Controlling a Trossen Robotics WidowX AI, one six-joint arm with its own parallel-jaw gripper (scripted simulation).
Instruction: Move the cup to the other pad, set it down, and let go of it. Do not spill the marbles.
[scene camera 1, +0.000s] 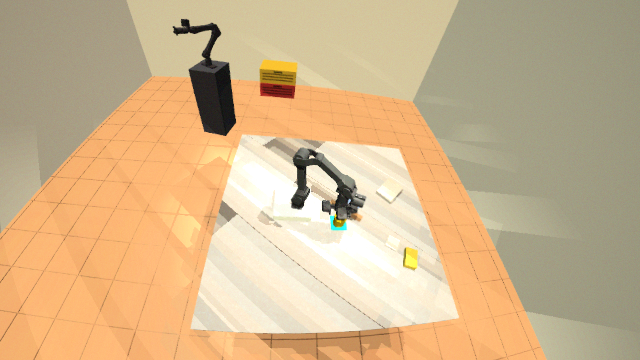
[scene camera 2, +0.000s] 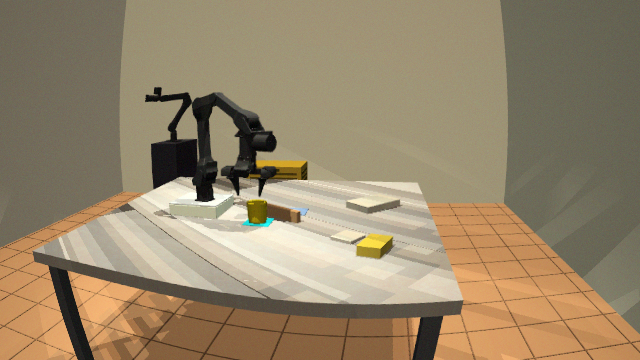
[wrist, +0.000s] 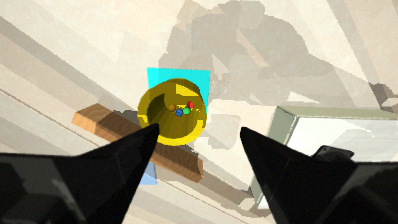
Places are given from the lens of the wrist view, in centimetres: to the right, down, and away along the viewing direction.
my gripper (wrist: 200, 129): 0, 2, 11
yellow cup (wrist: 152, 108): -5, 0, 13
